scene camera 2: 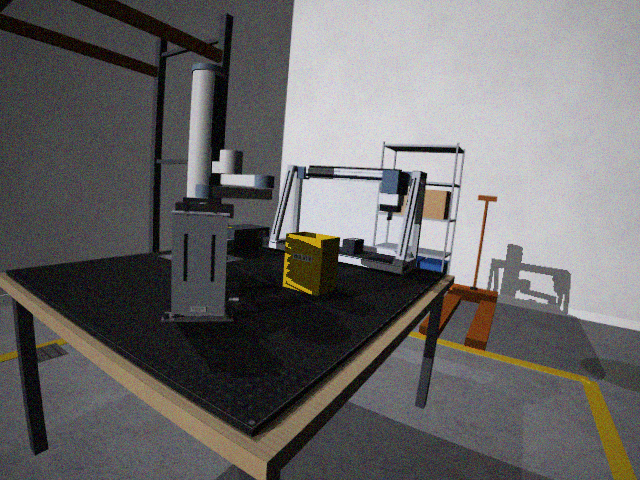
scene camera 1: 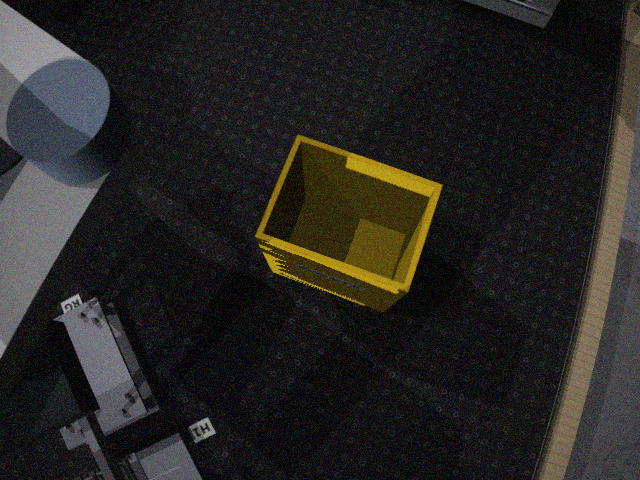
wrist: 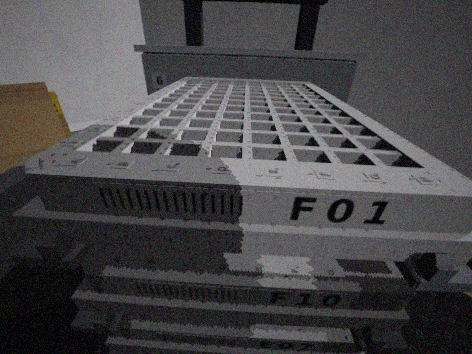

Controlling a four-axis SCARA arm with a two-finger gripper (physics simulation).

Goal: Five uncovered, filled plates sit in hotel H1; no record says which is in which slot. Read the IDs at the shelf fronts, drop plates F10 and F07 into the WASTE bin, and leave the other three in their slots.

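Frame: origin at the arm's base, x right, y back, z down, level; metres.
Where they show: gripper, fingertip midpoint: (wrist: 244, 150).
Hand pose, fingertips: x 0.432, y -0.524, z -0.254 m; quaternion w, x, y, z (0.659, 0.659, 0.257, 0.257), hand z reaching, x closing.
After its pixels a point has its place.
Hotel H1 (scene camera 2: 200, 263) @[x 0.490, y -0.593, z -0.163 m] (wrist: 250, 65) @[x 0.473, y -0.567, z -0.287 m] shows its back panel in the scene camera 2 view. In the wrist view, plate F01 (wrist: 250, 205) is very close and uppermost, its open wells facing up. Plate F10 (wrist: 240, 300) @[x 0.386, y -0.475, z -0.245 m] sits one slot below, in shadow. A third plate (wrist: 240, 344) @[x 0.387, y -0.475, z -0.218 m] at the bottom edge has a blurred ID that looks like E07. Lower plates do not show. My gripper is open and empty at the hotel's front; its fingers are largely hidden by F01 and shadow. The yellow WASTE bin (scene camera 1: 392, 175) @[x -0.026, y -0.675, z -0.205 m] (scene camera 2: 310, 263) @[x 0.085, y -0.680, z -0.122 m] stands upright, with no plate visible inside.
A grey stand (scene camera 1: 100, 356) @[x 0.270, y -0.401, z -0.072 m] lies by the RG label (scene camera 1: 71, 303) @[x 0.226, y -0.304, z -0.013 m], near the H1 label (scene camera 1: 202, 429) @[x 0.317, y -0.548, z -0.013 m]. The white arm column (scene camera 2: 201, 134) @[x 0.062, y -0.042, z -0.584 m] rises beyond the hotel. A gantry frame (scene camera 2: 415, 222) @[x -0.596, y -0.848, z -0.262 m] stands at the table's far end. The table (scene camera 2: 134, 392) @[x 0.750, y -0.715, z 0.036 m] has a wooden edge.
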